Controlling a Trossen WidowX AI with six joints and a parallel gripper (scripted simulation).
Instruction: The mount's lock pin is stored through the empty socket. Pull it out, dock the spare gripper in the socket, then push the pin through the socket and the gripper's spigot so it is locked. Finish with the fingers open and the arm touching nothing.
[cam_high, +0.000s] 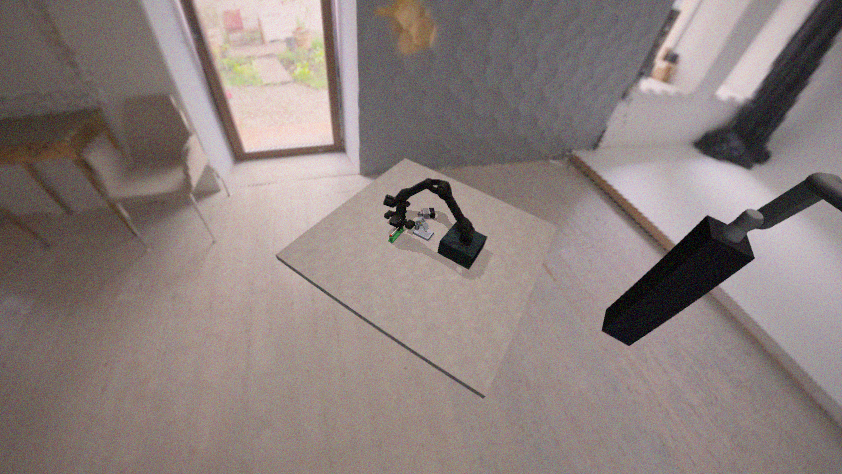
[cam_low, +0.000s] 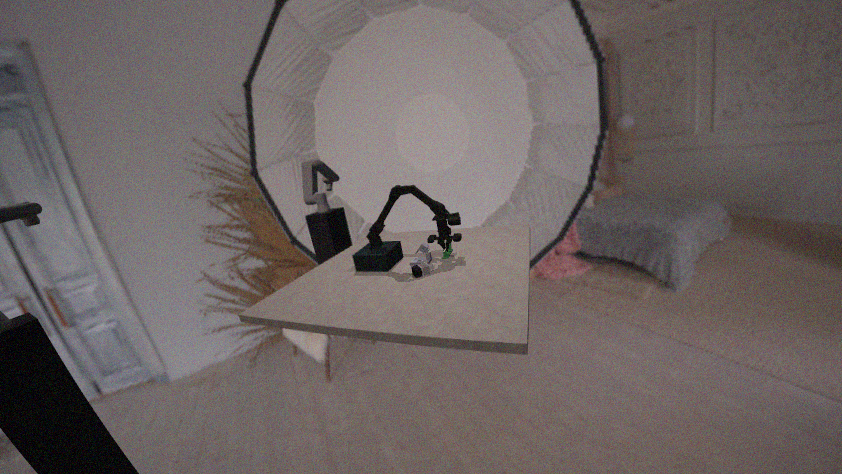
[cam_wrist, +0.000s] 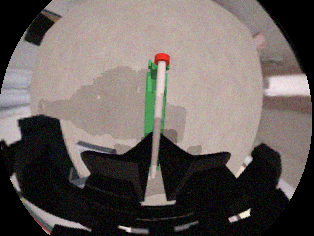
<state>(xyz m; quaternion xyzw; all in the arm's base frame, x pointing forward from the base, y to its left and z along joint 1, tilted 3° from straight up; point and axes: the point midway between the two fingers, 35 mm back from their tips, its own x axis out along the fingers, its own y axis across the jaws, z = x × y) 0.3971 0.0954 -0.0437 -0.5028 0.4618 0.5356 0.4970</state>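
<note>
My gripper tip is now 2 cm to the right of the green strip. Round my gripper tip: spare gripper 5 cm behind, 24 cm to the right; grey mount 10 cm behind, 9 cm to the right, 3 cm above.
</note>
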